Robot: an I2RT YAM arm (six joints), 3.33 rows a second.
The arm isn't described. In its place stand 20 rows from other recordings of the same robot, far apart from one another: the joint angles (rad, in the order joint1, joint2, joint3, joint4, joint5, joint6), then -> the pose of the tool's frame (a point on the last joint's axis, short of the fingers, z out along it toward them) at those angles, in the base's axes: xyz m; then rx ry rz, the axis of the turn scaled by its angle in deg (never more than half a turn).
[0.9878, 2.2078, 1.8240, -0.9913, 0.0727, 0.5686] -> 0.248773, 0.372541, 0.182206, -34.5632, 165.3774, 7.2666
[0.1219, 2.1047, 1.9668, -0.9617, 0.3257, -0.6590] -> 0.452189, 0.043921, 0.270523, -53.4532, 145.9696, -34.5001
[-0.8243, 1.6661, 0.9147, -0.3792, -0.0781, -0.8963] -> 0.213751, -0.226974, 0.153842, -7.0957, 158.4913, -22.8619
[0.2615, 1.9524, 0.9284, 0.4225, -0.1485, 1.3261] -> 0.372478, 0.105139, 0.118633, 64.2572, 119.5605, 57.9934
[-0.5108, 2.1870, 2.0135, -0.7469, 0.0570, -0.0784] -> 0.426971, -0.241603, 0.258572, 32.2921, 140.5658, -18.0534
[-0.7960, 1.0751, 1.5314, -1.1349, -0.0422, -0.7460] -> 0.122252, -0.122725, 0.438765, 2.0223, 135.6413, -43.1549
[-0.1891, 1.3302, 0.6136, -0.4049, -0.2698, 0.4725] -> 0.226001, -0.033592, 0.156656, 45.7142, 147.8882, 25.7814
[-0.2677, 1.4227, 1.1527, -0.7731, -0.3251, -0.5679] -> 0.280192, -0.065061, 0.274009, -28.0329, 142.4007, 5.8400
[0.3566, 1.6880, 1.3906, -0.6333, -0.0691, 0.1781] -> 0.344091, 0.130806, 0.273428, -14.5455, 143.9475, 17.4900
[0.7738, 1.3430, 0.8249, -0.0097, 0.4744, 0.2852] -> 0.221815, 0.193993, 0.248258, -12.3952, 116.1838, 9.4393
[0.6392, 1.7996, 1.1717, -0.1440, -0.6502, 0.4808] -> 0.297520, 0.247999, 0.203874, -31.6481, 141.1699, 73.0209
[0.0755, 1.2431, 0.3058, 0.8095, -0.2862, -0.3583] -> 0.234257, 0.027799, 0.187726, -32.6304, 91.3773, 1.7970
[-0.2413, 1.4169, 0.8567, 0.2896, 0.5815, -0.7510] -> 0.305023, -0.095202, 0.267295, -3.5269, 113.2376, -69.0558
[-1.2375, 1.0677, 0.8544, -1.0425, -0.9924, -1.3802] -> 0.085036, -0.154501, 0.262704, -18.9839, 119.8305, -1.5956
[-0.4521, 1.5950, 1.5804, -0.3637, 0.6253, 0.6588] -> 0.321770, -0.179432, 0.395849, 75.9624, 78.1191, -26.7691
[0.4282, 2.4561, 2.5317, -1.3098, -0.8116, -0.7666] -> 0.441101, 0.229725, 0.265983, -89.5334, 112.9483, 56.7661
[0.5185, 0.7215, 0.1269, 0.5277, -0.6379, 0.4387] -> 0.129084, 0.098061, 0.193477, -33.9295, 96.0864, 70.4749
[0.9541, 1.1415, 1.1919, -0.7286, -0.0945, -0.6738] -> 0.134328, 0.195288, 0.357150, -96.0423, 86.6833, 14.7016
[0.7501, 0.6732, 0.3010, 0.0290, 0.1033, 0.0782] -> 0.124441, 0.110935, 0.208081, -32.7818, 106.1470, 26.2240
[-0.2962, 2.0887, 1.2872, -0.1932, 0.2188, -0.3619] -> 0.402775, -0.130997, 0.117412, -0.0477, 150.0455, -29.9467
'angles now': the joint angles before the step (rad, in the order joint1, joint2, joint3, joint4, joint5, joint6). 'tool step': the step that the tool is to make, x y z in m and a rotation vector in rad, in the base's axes. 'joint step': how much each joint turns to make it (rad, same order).
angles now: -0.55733 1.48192 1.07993 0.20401 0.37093 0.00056
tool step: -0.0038 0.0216 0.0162 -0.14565 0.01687 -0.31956
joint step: 0.08562 -0.03770 -0.01761 0.08868 0.42052 -0.09037
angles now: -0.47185 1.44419 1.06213 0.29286 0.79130 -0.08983
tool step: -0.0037 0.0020 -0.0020 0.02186 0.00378 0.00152
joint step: 0.00005 -0.01604 -0.00953 -0.03747 -0.00332 0.02486
